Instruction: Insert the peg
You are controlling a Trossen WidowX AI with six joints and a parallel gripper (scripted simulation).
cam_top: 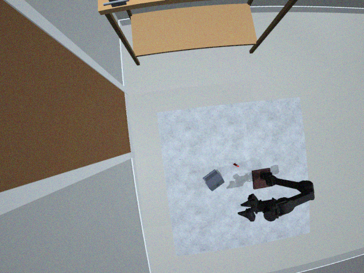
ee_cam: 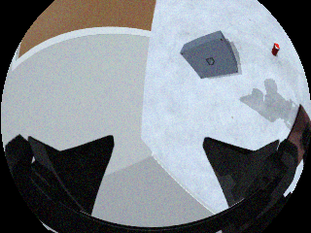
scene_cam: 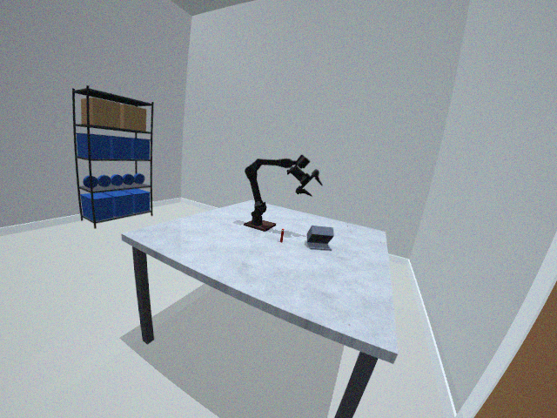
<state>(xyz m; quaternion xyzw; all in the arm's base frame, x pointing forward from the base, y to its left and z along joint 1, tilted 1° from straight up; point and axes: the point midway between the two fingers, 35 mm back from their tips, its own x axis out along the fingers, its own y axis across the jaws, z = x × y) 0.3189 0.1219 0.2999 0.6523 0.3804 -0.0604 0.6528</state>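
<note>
The red peg lies 24 cm below my gripper tip, 23 cm to the right of it and 7 cm behind it. Round my gripper tip: grey sloped panel: 24 cm below, 10 cm ahead, 9 cm to the right.
</note>
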